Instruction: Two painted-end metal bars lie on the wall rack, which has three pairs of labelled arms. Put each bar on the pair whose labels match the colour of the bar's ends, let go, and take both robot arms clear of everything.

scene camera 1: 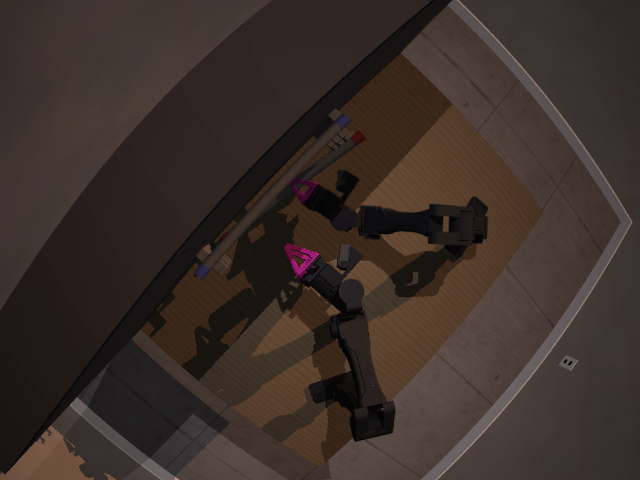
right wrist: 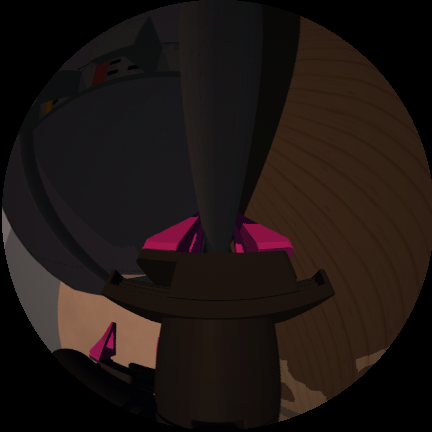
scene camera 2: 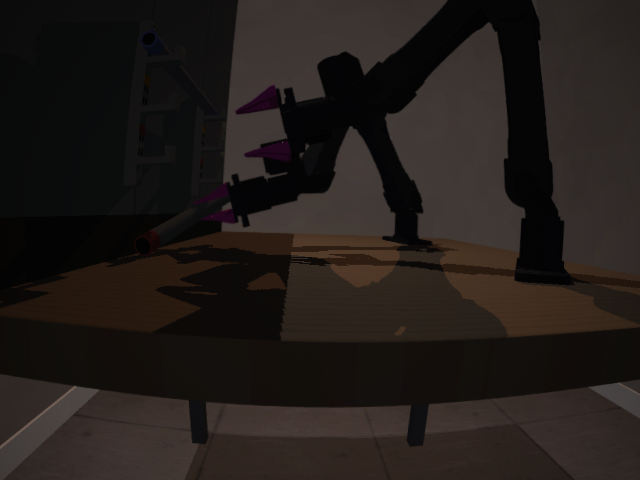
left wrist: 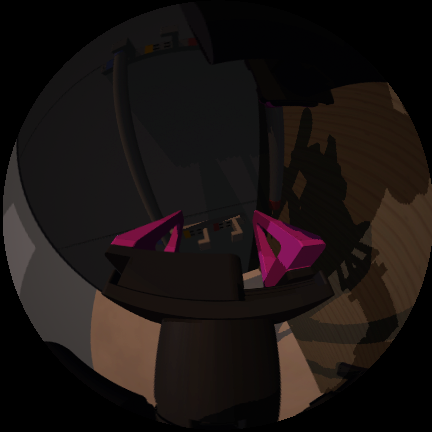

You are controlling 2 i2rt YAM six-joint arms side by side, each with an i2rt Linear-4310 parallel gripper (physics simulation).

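Frame: origin at the left arm's base, x up, y right, z ahead, level; metres.
Where they show: left gripper, fingertip midpoint: [scene camera 1: 286,248] [right wrist: 135,330] [scene camera 2: 240,133] [left wrist: 217,215]; right gripper, fingertip midpoint: [right wrist: 217,214] [left wrist: 268,98]; left arm's base, link origin: [scene camera 1: 341,384] [scene camera 2: 539,273]; right arm's base, link origin: [scene camera 2: 405,242].
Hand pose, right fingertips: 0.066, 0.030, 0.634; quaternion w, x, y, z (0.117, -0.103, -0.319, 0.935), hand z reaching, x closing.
Each offset is from my right fingertips to the top centre of the thing, as dx, dy, dz. "spot": to the spot under its first point. Level surfaces: height alone.
The blue-ended bar @(+0.251, -0.073, -0.028) [scene camera 1: 271,196] [scene camera 2: 186,77] [left wrist: 131,140] lies across the top pair of arms of the wall rack @(+0.285, -0.241, -0.129) [scene camera 2: 136,113]. The rack's yellow label @(spot: +0.188, -0.248, -0.115) [left wrist: 187,233] and red label @(spot: +0.116, -0.252, -0.117) [scene camera 2: 141,129] [right wrist: 100,73] belong to the lower pairs. The red-ended bar [scene camera 1: 333,157] [scene camera 2: 175,224] [left wrist: 275,155] [right wrist: 220,125] is off the rack, in front of it and below its lowest arms in scene camera 2. My right gripper [scene camera 2: 200,210] [right wrist: 217,214] is shut on this bar near its middle. My left gripper [scene camera 2: 241,132] [left wrist: 217,215] is open and empty, above the right gripper in scene camera 2.
The dark wall panel [scene camera 2: 87,118] [left wrist: 200,135] stands behind the rack. The wooden table @(dx -0.066) [scene camera 1: 413,165] [scene camera 2: 361,315] extends under both arms. The left gripper is close to the right arm's wrist in scene camera 2. The rack's free arms [left wrist: 236,230] stick out from the wall.
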